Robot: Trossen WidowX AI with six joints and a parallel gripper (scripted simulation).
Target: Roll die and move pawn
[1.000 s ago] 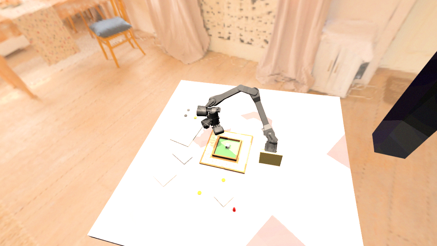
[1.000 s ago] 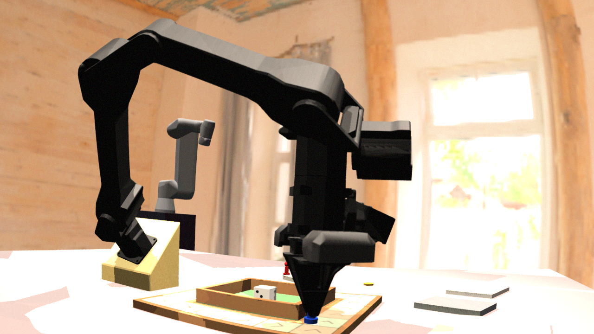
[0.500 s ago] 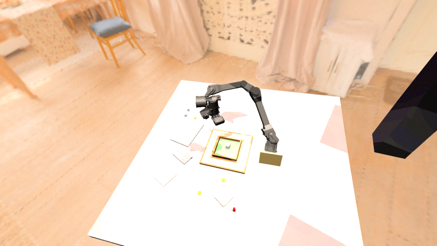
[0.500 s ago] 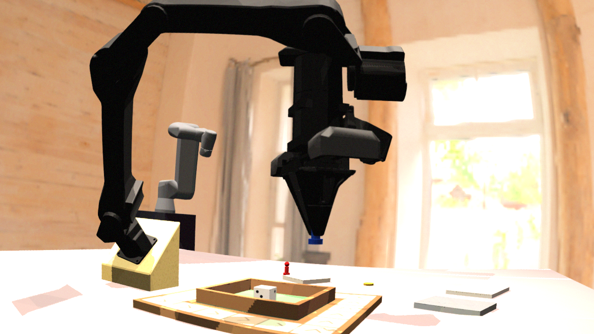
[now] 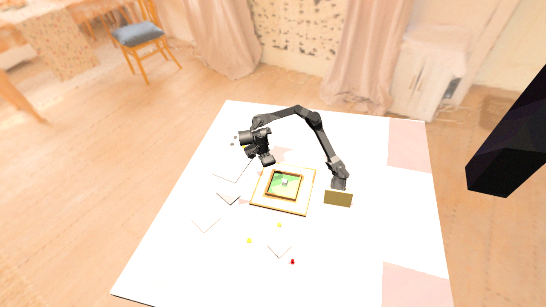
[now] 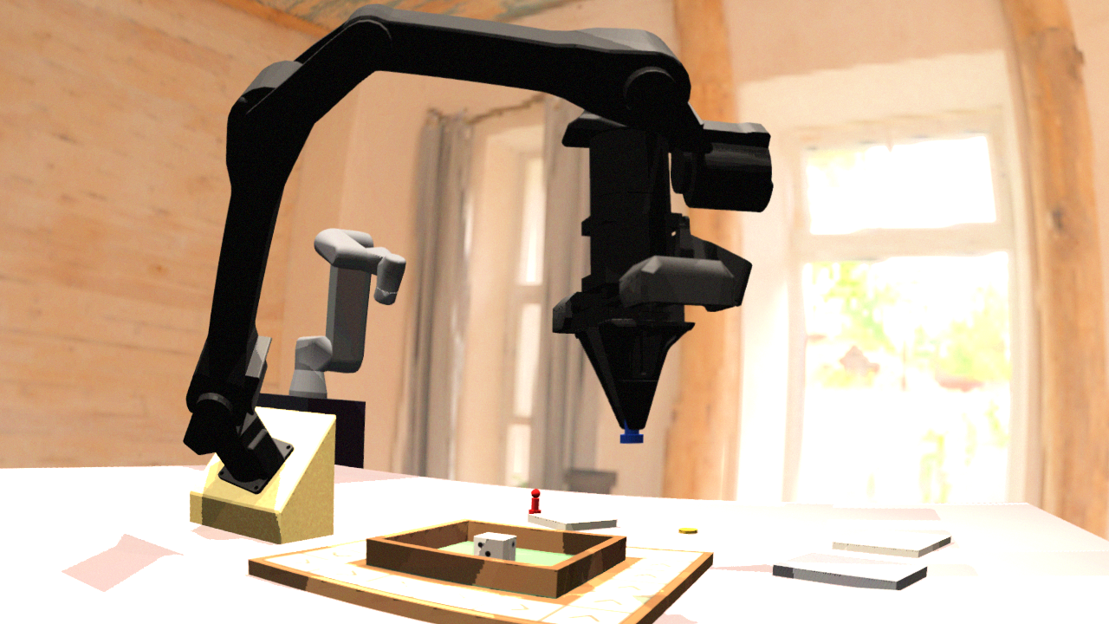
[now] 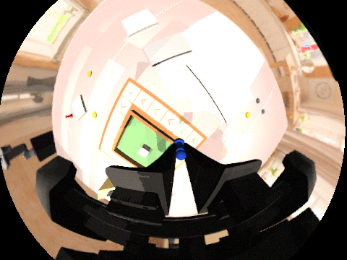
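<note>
My gripper tip is 110 mm past the white die, 20 mm to the right of it and 100 mm above it. Also, from my gripper tip: red pawn 270 mm behind, 390 mm to the left, 110 mm below; blue pawn 10 mm above; green tray floor 120 mm behind, 30 mm to the left, 120 mm below.
</note>
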